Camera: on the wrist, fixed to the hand. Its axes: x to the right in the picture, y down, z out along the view.
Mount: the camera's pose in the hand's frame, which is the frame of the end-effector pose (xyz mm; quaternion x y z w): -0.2 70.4 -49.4 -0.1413 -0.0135 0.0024 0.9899
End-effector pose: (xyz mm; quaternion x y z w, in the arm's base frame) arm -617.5 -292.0 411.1 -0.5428 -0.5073 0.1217 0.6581
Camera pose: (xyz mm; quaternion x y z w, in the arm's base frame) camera -550.6 -294.5 357.1 -0.6299 -0.5270 0.0577 0.5676
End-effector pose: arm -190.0 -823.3 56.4 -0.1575 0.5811 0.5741 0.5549
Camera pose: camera -270.6 -844.5 77.6 -0.2252 0.4870 0.6539 0.5335
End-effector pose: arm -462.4 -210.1 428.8 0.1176 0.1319 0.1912 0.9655
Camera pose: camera -501.2 -138.1 402.1 -0.0171 0.0902 0.2086 0.9737
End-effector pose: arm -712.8 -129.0 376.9 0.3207 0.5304 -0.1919 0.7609
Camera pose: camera -702.2 -44.1 385.7 0.2086 0.5411 -0.1175 0.8061
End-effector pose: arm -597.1 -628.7 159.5 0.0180 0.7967 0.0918 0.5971
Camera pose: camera -649.9 -565.7 184.8 -0.0634 0.7676 0.2046 0.6041
